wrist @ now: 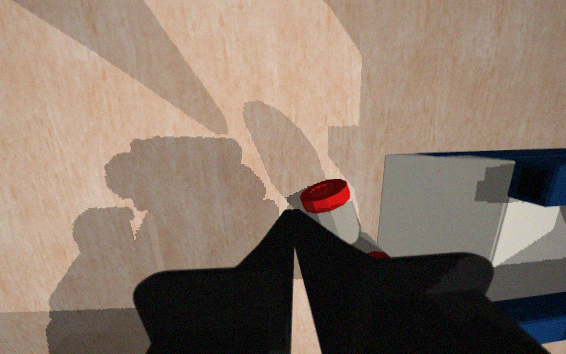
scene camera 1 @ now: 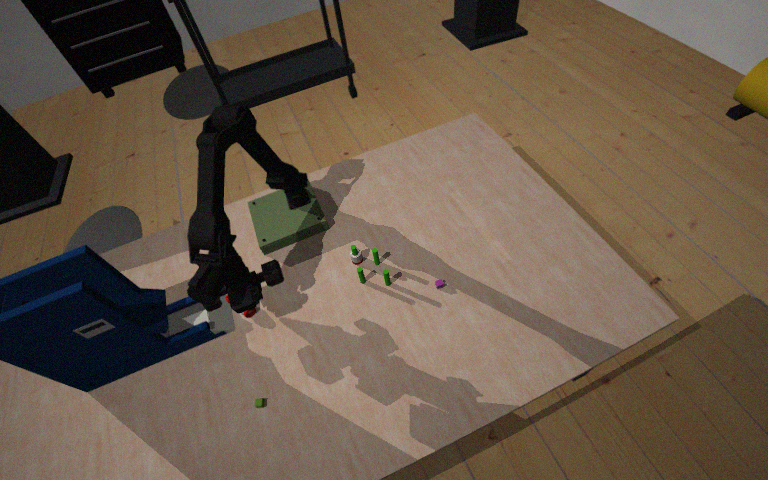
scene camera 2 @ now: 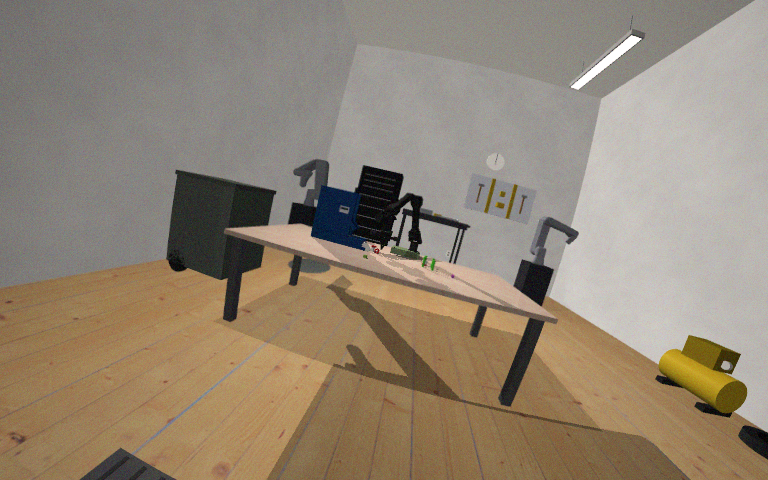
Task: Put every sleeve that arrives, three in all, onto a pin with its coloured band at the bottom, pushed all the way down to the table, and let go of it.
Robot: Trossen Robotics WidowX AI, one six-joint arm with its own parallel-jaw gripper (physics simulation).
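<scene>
My gripper (wrist: pixel 291 216) is shut and empty, pointing down near the mouth of the blue chute. A white sleeve (wrist: pixel 341 225) with a red band (wrist: pixel 326 196) (scene camera 1: pixel 249 312) shows just beyond and right of the fingertips in the wrist view, its band end towards the camera. More red (wrist: pixel 378 255) (scene camera 1: pixel 228 297) shows partly hidden, probably a second sleeve. Another white sleeve (scene camera 1: pixel 356 257) sits low on the back-left pin (scene camera 1: pixel 353 247), red band at the bottom. Three green pins are bare: one (scene camera 1: pixel 376 256) at the back right, two (scene camera 1: pixel 361 275) (scene camera 1: pixel 386 277) in front.
The blue chute housing (scene camera 1: pixel 45 339) (scene camera 2: pixel 335 215) stands at the left, with a grey-white plate (wrist: pixel 440 195) at its mouth. A green base plate (scene camera 1: pixel 277 217) carries the arm. A purple cube (scene camera 1: pixel 440 283) (scene camera 2: pixel 452 276) lies right of the pins, a green cube (scene camera 1: pixel 259 403) (scene camera 2: pixel 365 256) near the front left.
</scene>
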